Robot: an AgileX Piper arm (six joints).
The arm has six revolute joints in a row. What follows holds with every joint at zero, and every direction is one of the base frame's.
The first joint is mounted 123 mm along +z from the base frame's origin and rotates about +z.
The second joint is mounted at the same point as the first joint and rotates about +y.
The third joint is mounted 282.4 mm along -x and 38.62 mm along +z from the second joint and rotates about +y.
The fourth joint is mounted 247.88 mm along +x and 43.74 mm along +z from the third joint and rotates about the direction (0.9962, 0, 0.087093).
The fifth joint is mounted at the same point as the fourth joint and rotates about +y.
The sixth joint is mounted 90.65 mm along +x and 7.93 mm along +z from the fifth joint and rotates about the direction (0.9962, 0, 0.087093).
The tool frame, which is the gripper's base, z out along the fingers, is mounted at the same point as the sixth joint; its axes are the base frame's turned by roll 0, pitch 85.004 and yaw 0 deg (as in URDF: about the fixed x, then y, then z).
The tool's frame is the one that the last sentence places.
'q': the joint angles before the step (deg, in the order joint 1, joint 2, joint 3, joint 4, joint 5, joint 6). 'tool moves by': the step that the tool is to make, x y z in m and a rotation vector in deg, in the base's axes. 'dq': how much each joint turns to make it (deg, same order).
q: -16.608 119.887 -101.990 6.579 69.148 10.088
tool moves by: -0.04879 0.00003 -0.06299 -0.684 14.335 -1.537
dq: -0.914 -1.637 17.510 -5.180 -2.516 2.310
